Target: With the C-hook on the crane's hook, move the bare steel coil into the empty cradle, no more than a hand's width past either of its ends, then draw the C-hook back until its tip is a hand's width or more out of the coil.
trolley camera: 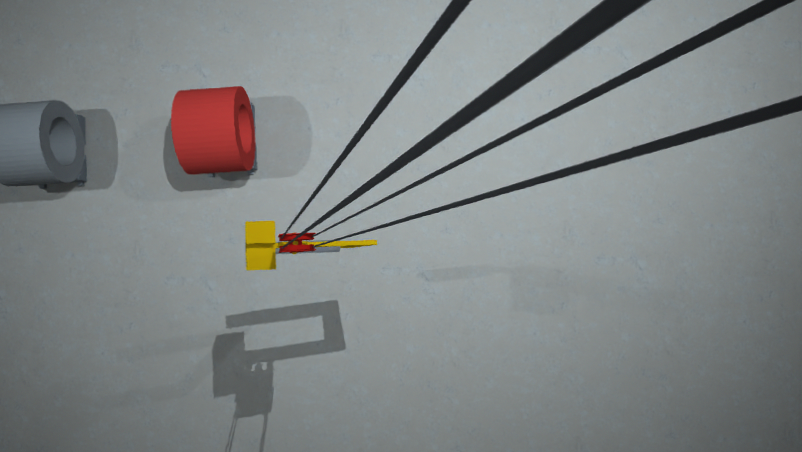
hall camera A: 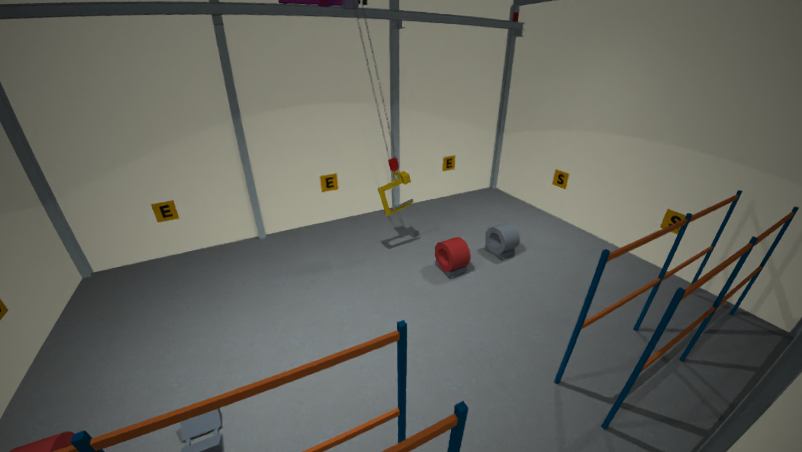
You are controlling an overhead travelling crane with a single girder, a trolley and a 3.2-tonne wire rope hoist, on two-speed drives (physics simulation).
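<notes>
The bare steel coil [hall camera A: 502,239] [trolley camera: 22,143] lies on its side on a low cradle; the trolley view cuts off its left part. A grey two-part block [hall camera A: 201,425], seemingly the empty cradle, shows at the bottom left of the hall view, partly behind a rack beam. The yellow C-hook [hall camera A: 384,200] [trolley camera: 351,243] hangs empty from the red hook block [hall camera A: 393,164] [trolley camera: 296,247], clear of the floor and apart from both nearby coils. Its grey lower arm points right in the hall view. The ropes run at a slant.
A red coil [hall camera A: 452,254] [trolley camera: 210,130] sits on a cradle near the steel coil. Another red object [hall camera A: 47,442] shows at the bottom left. Blue and orange racks [hall camera A: 592,291] [hall camera A: 401,381] stand at the right and in the foreground. Walls with pillars [hall camera A: 241,134] stand behind.
</notes>
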